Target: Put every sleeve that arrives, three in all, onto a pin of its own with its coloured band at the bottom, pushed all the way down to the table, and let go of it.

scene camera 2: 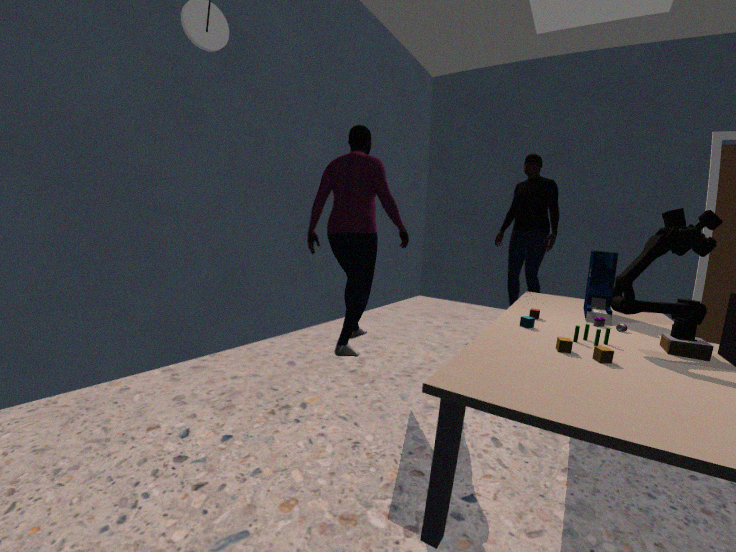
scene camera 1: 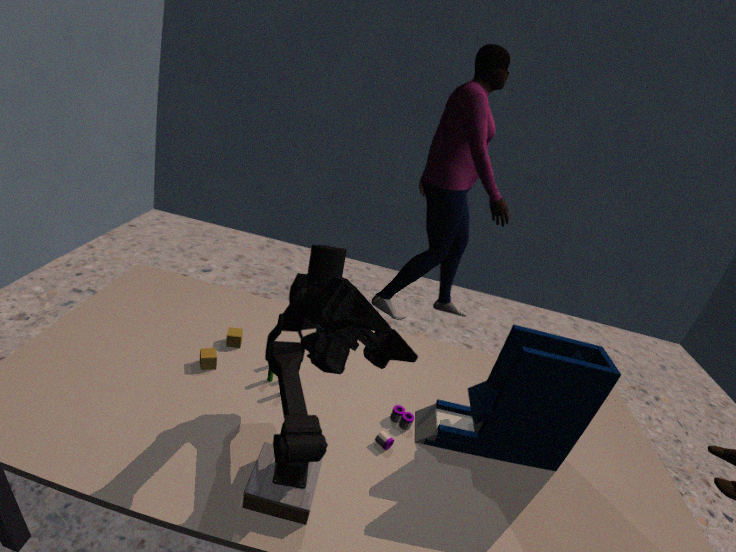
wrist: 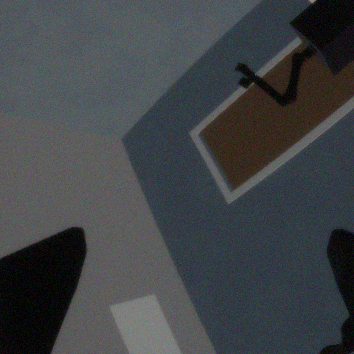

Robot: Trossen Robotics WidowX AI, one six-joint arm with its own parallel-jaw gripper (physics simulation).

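Note:
Two sleeves [scene camera 1: 398, 412] [scene camera 1: 407, 420] stand upright side by side near the blue chute's mouth, purple bands on top; they show as one small purple-topped shape in scene camera 2. A third sleeve [scene camera 1: 384, 440] [scene camera 2: 621, 327] lies on its side close by, its purple band towards the lower right in scene camera 1. Several thin green pins [scene camera 2: 586, 331] stand bare on the table; in scene camera 1 the arm hides most of them and one pin [scene camera 1: 270, 376] shows. My gripper [scene camera 1: 378, 360] [scene camera 2: 712, 232] [wrist: 211, 243] is open and empty, raised high above the table, away from sleeves and pins.
The tall blue chute [scene camera 1: 546, 404] [scene camera 2: 601, 279] stands beside the sleeves. Two mustard cubes [scene camera 1: 234, 337] [scene camera 1: 208, 358] stand near the pins. A teal block [scene camera 2: 527, 322] and a red block [scene camera 2: 534, 313] lie farther off. Two people [scene camera 2: 356, 196] [scene camera 2: 535, 207] are beyond the table.

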